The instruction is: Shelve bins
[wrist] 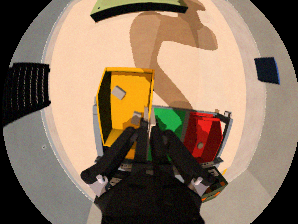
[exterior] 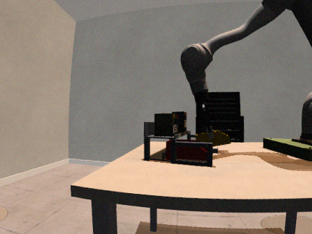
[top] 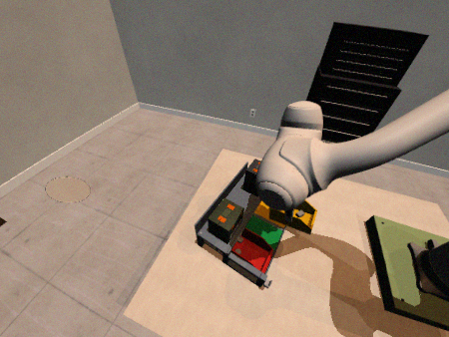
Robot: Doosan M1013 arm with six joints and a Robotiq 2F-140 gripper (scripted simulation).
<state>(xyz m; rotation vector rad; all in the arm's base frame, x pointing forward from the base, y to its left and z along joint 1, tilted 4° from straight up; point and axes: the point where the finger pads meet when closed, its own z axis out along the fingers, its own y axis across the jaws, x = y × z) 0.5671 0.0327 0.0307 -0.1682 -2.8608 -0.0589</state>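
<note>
Right now the yellow bin is 50 mm to the right of my hand, 40 mm below it and 20 mm behind it. Also, from my hand: dark box (170 mm ahead, 70 mm to the right, 50 mm above); red bin (170 mm to the left, 100 mm ahead, 60 mm below).
</note>
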